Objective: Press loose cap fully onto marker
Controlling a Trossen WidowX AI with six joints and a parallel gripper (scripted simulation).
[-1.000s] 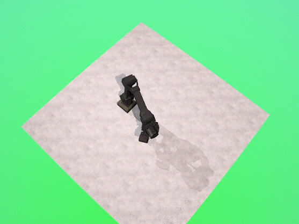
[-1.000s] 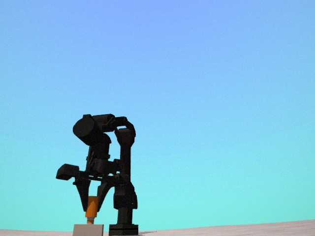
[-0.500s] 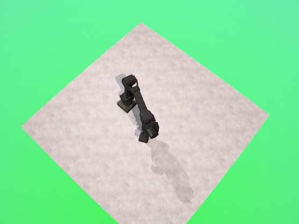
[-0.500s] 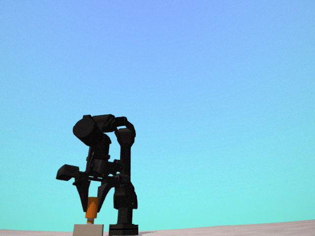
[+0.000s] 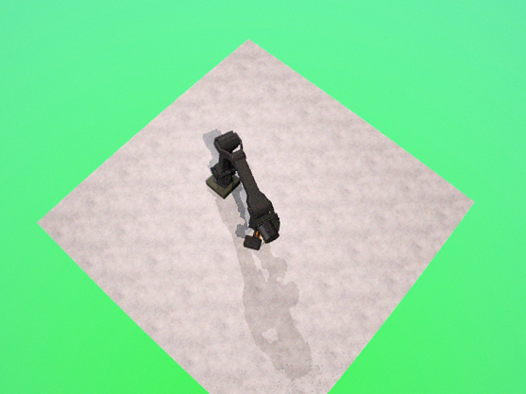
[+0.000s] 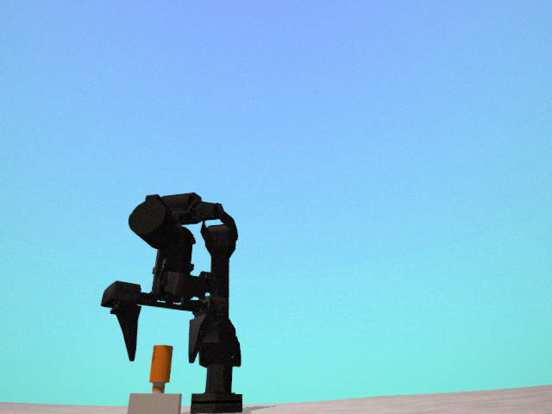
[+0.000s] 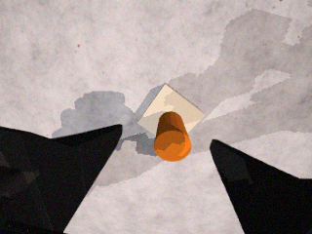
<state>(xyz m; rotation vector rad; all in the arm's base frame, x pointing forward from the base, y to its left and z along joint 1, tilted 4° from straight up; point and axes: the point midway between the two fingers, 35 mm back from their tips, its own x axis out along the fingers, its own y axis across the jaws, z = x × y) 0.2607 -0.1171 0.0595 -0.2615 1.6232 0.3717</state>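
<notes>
The orange cap lies right at my gripper tip. The rest, counted from my gripper tip: tan holder block 6 cm below.
</notes>
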